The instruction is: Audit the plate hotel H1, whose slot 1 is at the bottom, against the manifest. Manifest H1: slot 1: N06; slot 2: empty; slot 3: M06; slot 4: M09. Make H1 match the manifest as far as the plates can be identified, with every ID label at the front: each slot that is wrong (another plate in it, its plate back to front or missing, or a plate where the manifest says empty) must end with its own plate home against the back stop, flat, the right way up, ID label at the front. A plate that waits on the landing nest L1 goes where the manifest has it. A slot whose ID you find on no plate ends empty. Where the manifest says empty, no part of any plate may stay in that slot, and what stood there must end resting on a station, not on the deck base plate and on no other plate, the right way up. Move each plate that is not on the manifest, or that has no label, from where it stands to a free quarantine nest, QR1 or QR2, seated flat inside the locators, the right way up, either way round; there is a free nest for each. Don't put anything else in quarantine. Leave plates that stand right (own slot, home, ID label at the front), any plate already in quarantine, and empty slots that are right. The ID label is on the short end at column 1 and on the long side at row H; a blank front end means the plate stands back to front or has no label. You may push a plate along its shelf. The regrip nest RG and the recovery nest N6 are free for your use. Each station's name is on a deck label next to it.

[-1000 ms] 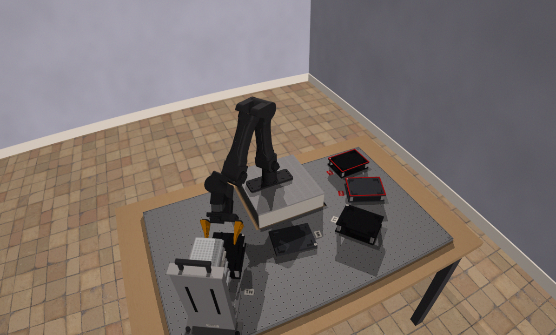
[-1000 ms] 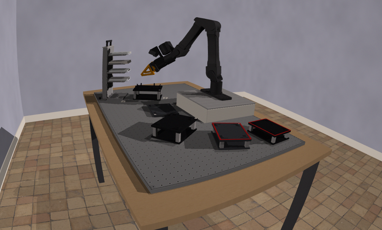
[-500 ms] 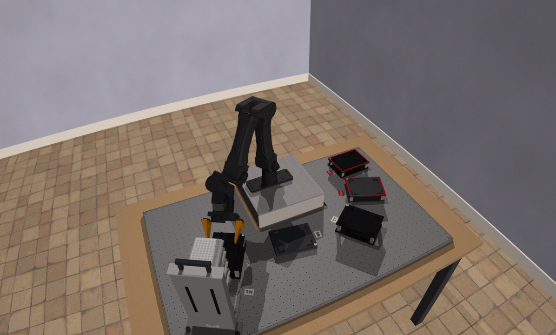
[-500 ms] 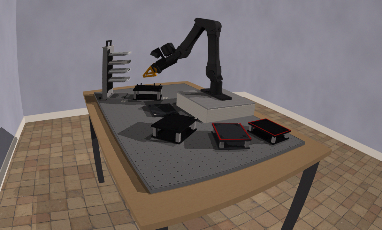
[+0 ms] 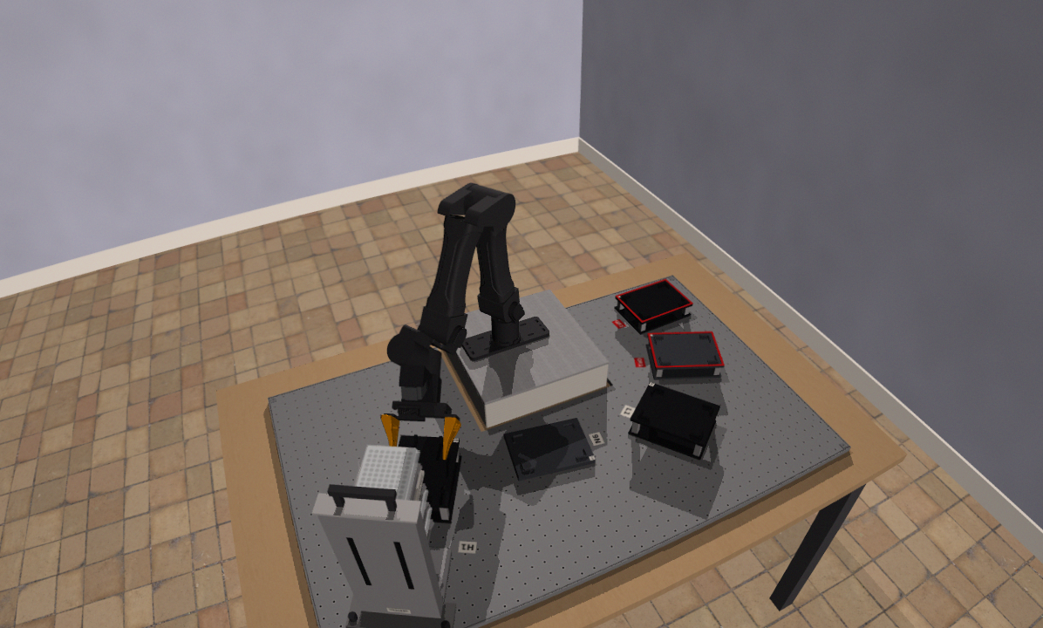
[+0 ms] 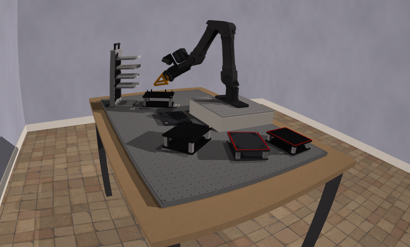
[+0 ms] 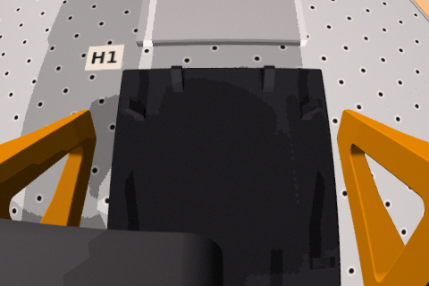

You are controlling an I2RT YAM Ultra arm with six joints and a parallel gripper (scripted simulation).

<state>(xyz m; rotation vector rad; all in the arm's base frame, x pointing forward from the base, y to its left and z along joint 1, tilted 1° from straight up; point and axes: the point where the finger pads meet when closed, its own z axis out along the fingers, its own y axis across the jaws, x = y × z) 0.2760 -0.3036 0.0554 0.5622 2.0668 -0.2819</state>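
Now: hand 10 mm past the black regrip nest RG and 70 mm above it. The rest, counted from my hand: flat recovery nest N6 (10 mm ahead, 270 mm to the left, 120 mm below); then H1 deck label (150 mm ahead, 20 mm to the left, 120 mm below); then plate hotel H1 (210 mm ahead, 130 mm to the right, 30 mm above).
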